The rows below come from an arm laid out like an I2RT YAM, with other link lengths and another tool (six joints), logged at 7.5 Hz.
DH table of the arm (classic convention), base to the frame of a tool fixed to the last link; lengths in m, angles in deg. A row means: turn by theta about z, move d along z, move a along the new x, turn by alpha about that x. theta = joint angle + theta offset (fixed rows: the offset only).
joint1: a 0.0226; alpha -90; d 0.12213; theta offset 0
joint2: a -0.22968; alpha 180; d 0; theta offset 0
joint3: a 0.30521; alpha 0; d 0; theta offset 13.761
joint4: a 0.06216; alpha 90; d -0.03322; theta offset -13.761
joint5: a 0; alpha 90; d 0.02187; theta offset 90
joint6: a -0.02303; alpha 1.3; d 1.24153; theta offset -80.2
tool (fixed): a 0; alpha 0; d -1.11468; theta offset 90
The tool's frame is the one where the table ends.
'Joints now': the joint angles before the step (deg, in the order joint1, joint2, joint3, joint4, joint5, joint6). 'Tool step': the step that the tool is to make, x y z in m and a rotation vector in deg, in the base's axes. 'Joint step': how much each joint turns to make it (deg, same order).
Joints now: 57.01 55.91 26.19 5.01 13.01 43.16
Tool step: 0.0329 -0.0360 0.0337 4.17 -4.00 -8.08
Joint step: -8.27 -10.09 -1.74 -2.45 0.08 -0.71
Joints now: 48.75 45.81 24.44 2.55 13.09 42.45
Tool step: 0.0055 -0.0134 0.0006 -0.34 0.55 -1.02
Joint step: -3.08 -2.65 -0.78 -2.38 -2.00 -0.52
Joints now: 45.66 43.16 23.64 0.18 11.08 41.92
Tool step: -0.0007 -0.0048 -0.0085 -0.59 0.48 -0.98
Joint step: -0.26 -0.59 -1.47 0.09 0.70 0.18
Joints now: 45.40 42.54 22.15 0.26 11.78 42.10
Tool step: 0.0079 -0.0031 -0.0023 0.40 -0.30 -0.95
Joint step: -1.67 0.97 -0.26 1.76 -0.71 -0.18
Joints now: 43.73 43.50 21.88 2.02 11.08 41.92
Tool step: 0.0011 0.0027 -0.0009 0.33 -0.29 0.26
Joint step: 0.18 0.89 0.00 1.32 -0.09 0.01
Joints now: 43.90 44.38 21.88 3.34 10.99 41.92
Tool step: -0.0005 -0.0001 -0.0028 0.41 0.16 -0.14
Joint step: 0.00 -0.07 -0.61 0.62 0.00 0.44
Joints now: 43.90 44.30 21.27 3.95 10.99 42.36
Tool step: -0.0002 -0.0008 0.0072 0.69 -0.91 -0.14
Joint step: 0.00 -1.49 0.08 -0.43 0.17 -0.08
